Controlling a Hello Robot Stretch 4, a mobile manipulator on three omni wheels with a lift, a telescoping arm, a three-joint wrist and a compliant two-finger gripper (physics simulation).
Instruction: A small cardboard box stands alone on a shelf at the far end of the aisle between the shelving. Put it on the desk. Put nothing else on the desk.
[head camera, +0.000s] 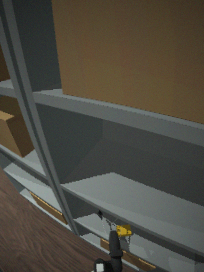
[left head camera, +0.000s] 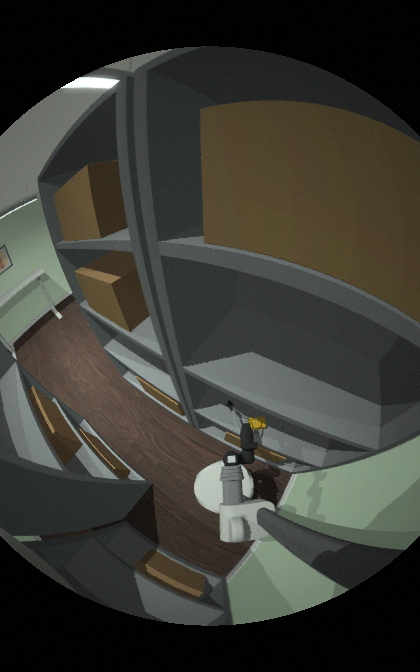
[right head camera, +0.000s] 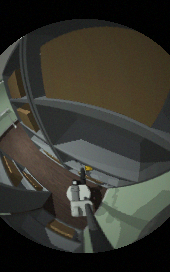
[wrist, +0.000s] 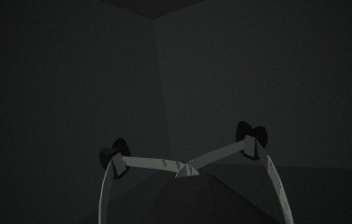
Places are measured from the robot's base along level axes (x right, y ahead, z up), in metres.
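Where they show: gripper, between the fingertips: (wrist: 182, 142).
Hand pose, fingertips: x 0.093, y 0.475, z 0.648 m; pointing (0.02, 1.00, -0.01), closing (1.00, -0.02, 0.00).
Things, the pixels of their top centre, and the offset from my fingertips. "pt": a spot on its surface instead.
- small yellow box, centre of its top: (head camera: 124, 229) (right head camera: 88, 167) dx +0.083, dy -0.102, dz -0.098 m
- large brown box, a spot on its surface: (head camera: 135, 55) pt dx -0.019, dy -0.127, dz +0.869 m
A small yellow box (head camera: 123, 230) (left head camera: 257, 423) (right head camera: 88, 168) sits on a lower shelf of the near shelving; the gripper partly covers it in the head views. It does not show in the wrist view. My gripper (head camera: 114, 221) (left head camera: 246, 413) (wrist: 182, 142) points towards the shelving, with its fingers spread and nothing between them. In the head views it overlaps the yellow box; how far apart they are in depth I cannot tell. The wrist view shows dark grey shelf panels past the fingertips. The white desk (left head camera: 25, 284) stands at the far left, beyond the shelving.
A large brown box (head camera: 135, 55) (left head camera: 300, 190) fills the shelf above. More brown boxes (left head camera: 102, 295) (left head camera: 55, 430) stand on shelves along both sides of the wooden aisle floor (left head camera: 100, 370). A shelf upright (left head camera: 150, 250) divides the bays. A green wall (left head camera: 360, 485) is at the right.
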